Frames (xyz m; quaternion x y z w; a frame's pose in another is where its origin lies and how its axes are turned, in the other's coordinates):
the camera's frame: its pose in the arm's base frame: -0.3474 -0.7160 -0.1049 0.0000 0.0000 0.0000 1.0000
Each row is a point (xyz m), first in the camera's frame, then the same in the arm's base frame.
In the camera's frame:
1: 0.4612 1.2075 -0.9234
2: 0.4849 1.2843 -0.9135
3: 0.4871 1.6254 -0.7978
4: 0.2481 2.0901 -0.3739
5: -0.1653 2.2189 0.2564
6: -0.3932 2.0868 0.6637
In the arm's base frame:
1: 0.1138 0.4915 -1.0283
2: 0.1375 0.5683 -1.0184
3: 0.1397 0.9094 -0.9027
4: -0.0993 1.3741 -0.4788
5: -0.5127 1.5029 0.1515
6: -0.7406 1.3708 0.5588

